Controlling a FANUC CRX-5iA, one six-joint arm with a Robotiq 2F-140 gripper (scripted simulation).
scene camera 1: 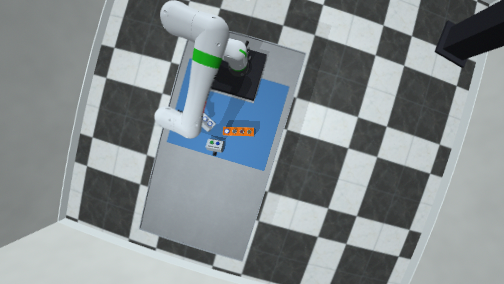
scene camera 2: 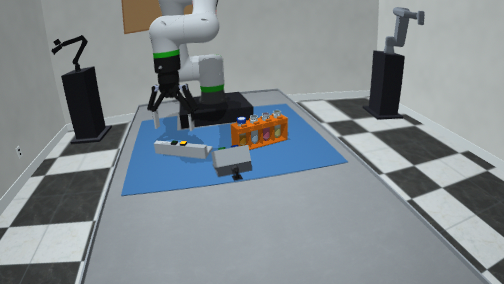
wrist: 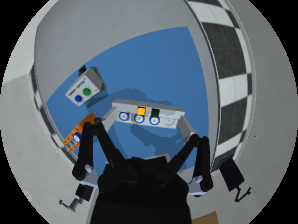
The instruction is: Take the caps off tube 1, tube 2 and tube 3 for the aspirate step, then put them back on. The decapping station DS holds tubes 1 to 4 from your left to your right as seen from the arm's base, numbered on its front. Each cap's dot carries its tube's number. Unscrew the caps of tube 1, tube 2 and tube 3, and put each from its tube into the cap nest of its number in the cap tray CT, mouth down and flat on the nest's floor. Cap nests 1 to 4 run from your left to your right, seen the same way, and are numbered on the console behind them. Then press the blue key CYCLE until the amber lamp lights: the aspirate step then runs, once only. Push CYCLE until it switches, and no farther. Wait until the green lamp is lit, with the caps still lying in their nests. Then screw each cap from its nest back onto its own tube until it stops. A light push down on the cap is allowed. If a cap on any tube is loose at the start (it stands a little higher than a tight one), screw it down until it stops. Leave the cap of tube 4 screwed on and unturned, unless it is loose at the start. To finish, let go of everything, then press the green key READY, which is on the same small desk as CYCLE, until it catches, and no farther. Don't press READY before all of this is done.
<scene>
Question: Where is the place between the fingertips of my gripper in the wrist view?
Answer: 148, 116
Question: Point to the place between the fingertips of my gripper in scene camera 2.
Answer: At 174, 128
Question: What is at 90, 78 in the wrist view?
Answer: A small key desk.
</scene>
